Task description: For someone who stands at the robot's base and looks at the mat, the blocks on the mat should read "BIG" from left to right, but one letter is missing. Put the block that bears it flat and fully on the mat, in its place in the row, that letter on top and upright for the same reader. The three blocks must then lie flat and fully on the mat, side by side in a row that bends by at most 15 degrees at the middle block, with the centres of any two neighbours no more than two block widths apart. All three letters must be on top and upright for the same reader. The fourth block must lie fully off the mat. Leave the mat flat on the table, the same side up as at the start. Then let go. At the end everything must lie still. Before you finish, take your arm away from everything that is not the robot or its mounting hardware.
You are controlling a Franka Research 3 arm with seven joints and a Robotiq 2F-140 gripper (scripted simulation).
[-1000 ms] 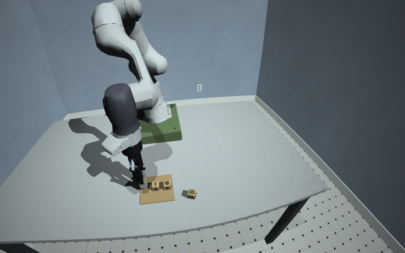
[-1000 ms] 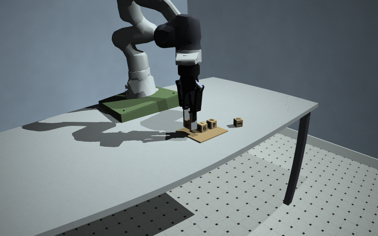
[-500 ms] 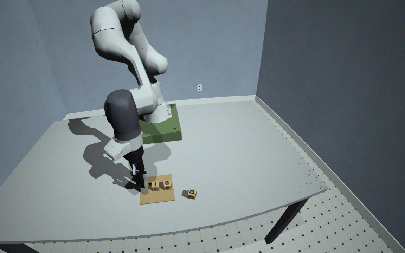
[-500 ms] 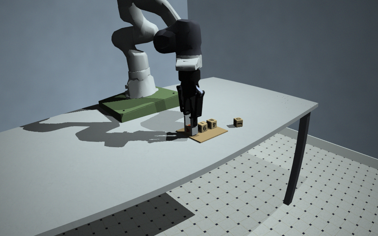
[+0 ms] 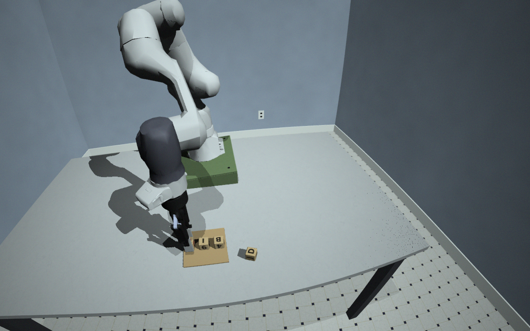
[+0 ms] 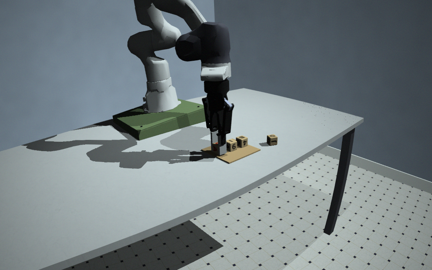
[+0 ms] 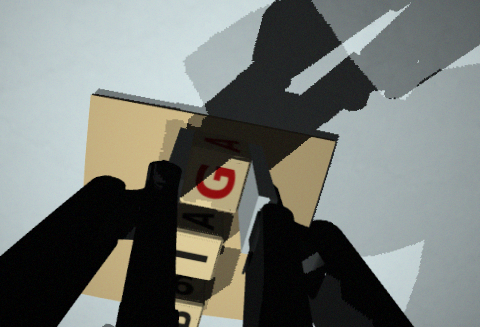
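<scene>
The G block is 2 cm below my hand. The rest, counted from my hand: tan mat 5 cm to the left, 4 cm below; I block 5 cm to the left, 2 cm below; B block 1 cm behind, 10 cm to the left, 2 cm below.
</scene>
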